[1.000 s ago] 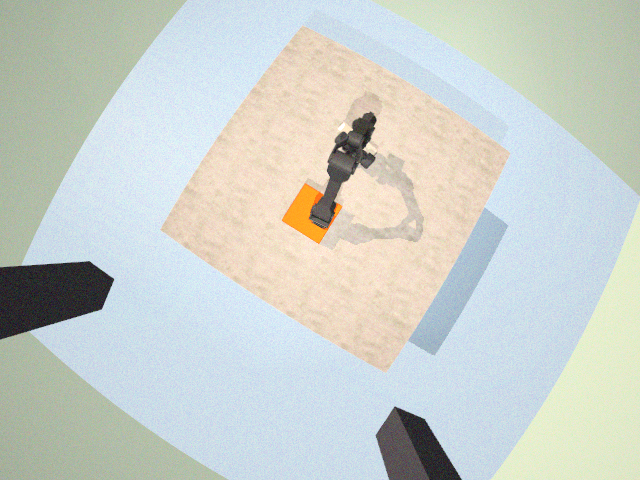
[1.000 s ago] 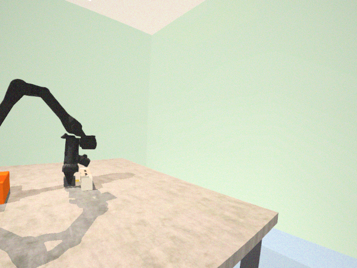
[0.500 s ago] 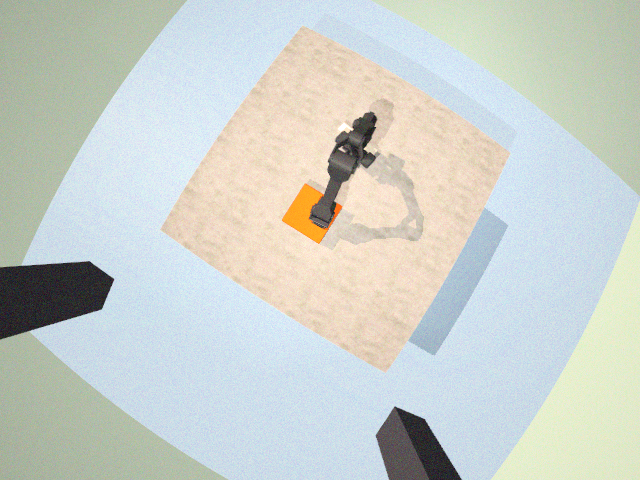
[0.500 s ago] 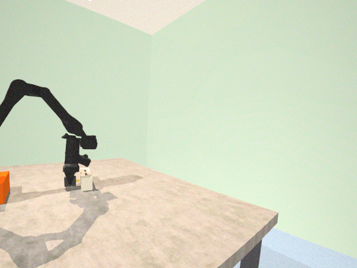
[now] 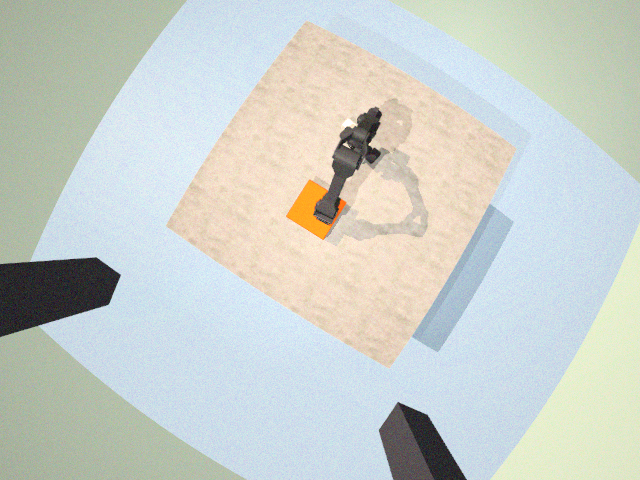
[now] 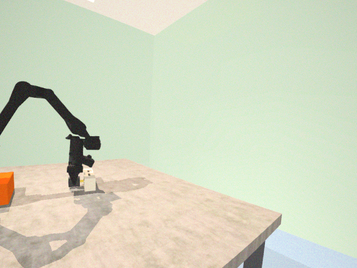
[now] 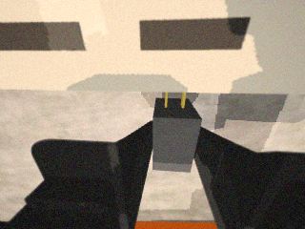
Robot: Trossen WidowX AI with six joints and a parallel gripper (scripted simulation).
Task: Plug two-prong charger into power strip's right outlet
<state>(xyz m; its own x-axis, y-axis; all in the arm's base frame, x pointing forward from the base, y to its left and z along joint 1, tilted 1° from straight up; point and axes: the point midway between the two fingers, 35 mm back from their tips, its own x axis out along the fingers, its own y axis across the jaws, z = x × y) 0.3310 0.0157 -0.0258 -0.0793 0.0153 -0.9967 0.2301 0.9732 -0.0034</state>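
The charger is 2 cm ahead of my gripper tip and 1 cm above it.
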